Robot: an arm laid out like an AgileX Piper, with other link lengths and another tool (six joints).
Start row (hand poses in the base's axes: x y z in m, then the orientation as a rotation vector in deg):
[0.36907 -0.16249 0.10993 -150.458 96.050 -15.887]
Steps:
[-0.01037 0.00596 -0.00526 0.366 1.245 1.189]
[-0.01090 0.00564 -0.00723 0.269 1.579 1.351]
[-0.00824 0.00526 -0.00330 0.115 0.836 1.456]
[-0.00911 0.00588 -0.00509 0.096 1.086 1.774]
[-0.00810 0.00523 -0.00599 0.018 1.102 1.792]
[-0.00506 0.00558 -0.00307 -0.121 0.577 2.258]
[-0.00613 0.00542 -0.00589 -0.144 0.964 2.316]
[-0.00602 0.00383 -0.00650 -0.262 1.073 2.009]
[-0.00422 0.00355 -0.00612 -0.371 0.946 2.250]
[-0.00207 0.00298 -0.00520 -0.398 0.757 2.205]
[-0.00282 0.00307 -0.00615 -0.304 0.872 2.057]
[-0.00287 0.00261 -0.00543 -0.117 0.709 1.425]
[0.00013 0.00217 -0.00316 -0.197 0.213 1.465]
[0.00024 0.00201 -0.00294 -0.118 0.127 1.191]
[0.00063 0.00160 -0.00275 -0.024 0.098 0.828]
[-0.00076 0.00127 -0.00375 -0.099 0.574 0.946]
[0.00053 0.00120 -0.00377 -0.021 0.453 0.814]
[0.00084 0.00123 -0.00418 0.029 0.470 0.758]
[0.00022 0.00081 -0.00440 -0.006 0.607 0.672]
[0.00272 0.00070 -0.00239 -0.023 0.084 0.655]
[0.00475 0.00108 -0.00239 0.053 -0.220 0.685]
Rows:
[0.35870 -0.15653 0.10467 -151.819 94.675 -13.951]
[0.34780 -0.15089 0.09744 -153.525 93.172 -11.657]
[0.33956 -0.14563 0.09414 154.634 -91.139 10.432]
[0.33045 -0.13975 0.08905 155.803 -88.557 8.876]
[0.32235 -0.13452 0.08306 156.866 -85.890 7.358]
[0.31729 -0.12894 0.07999 158.308 -82.634 6.678]
[0.31116 -0.12352 0.07410 159.567 -79.178 5.475]
[0.30514 -0.11969 0.06760 160.398 -76.056 4.195]
[0.30092 -0.11614 0.06148 161.274 -72.573 3.178]
[0.29885 -0.11316 0.05628 162.085 -69.175 2.448]
[0.29603 -0.11009 0.05013 162.779 -65.991 1.497]
[0.29316 -0.10748 0.04470 163.269 -63.794 0.639]
[0.29329 -0.10531 0.04154 163.836 -61.603 0.537]
[0.29353 -0.10330 0.03860 164.327 -59.840 0.497]
[0.29416 -0.10170 0.03585 164.707 -58.628 0.425]
[0.29340 -0.10043 0.03210 164.930 -57.139 -0.284]
[0.29393 -0.09923 0.02833 165.179 -55.882 -0.866]
[0.29477 -0.09800 0.02415 165.431 -54.716 -1.500]
[0.29499 -0.09719 0.01975 165.561 -53.641 -2.320]
[0.29771 -0.09649 0.01736 165.812 -52.672 -2.378]
[0.30246 -0.09541 0.01497 166.227 -51.726 -2.031]

